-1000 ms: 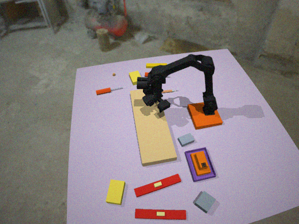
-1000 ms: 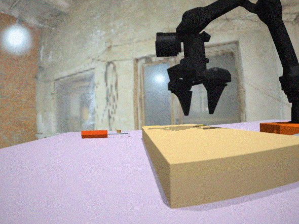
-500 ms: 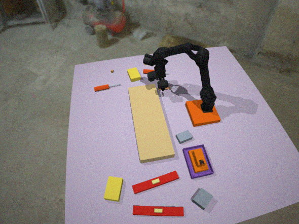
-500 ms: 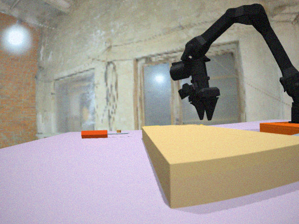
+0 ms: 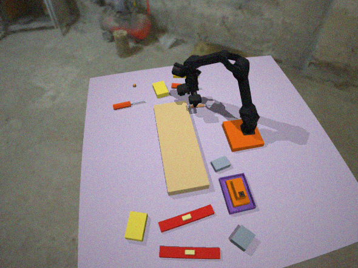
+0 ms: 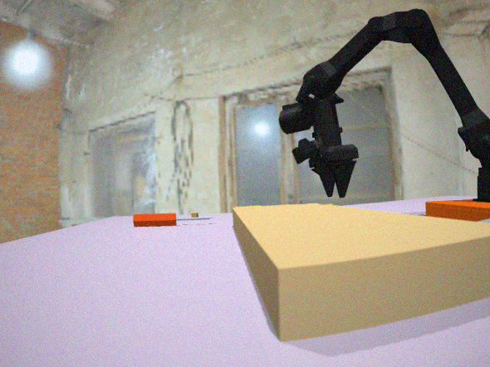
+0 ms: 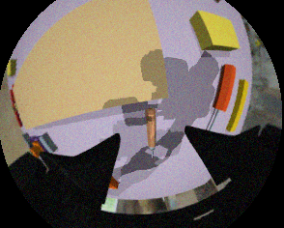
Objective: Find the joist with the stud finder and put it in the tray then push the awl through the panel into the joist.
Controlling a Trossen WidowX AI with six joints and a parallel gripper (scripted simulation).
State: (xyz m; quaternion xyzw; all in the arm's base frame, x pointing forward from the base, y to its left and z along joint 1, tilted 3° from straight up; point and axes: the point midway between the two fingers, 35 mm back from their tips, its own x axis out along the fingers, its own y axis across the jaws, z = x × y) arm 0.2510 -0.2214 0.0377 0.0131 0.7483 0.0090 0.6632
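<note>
Right now my gripper tip is 5 cm past the awl and 4 cm above it. Round my gripper tip: purple tray: 54 cm to the left, 11 cm behind, 4 cm below; then yellow bar: 29 cm to the right, 4 cm below; then tiny tan cube: 33 cm ahead, 23 cm to the right, 4 cm below.
</note>
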